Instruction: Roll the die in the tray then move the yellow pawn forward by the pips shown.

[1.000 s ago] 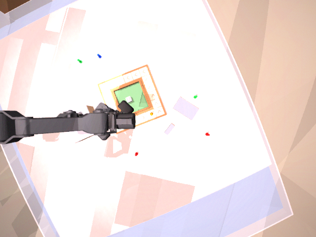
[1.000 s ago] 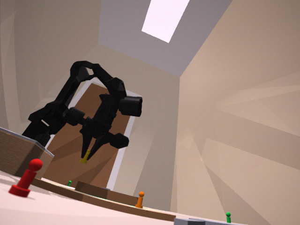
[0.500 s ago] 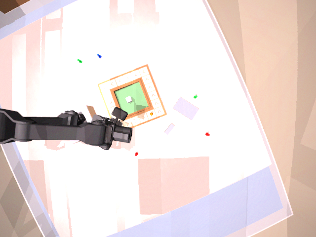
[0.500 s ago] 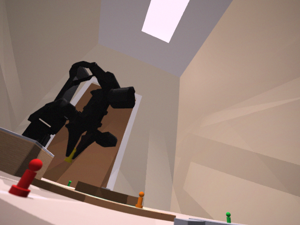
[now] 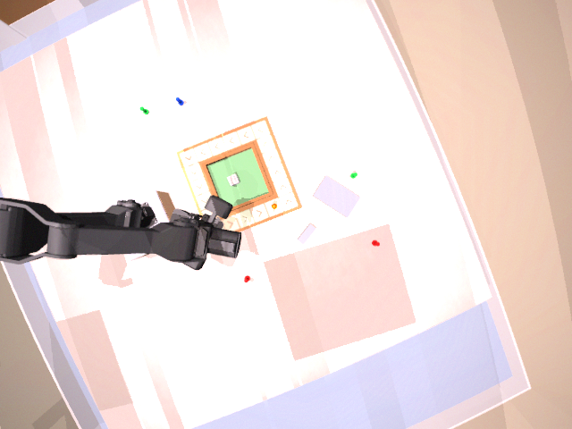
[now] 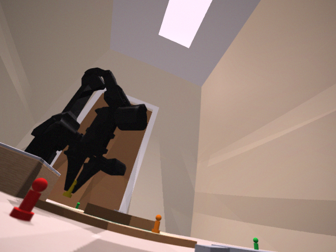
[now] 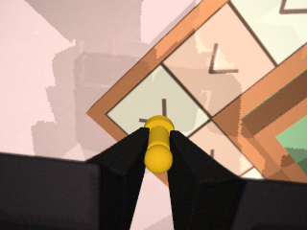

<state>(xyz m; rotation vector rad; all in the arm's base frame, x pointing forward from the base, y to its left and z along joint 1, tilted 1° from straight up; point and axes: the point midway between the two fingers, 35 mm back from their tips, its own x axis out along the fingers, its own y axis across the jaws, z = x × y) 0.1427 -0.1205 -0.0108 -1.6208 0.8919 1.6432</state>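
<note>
Right now the yellow pawn is 1 cm above my gripper tip. The rest, counted from my gripper tip: orange pawn: 18 cm ahead, 2 cm to the right, 1 cm below; white die: 12 cm ahead, 10 cm to the left, 1 cm below; green tray: 13 cm ahead, 10 cm to the left, 3 cm below.
</note>
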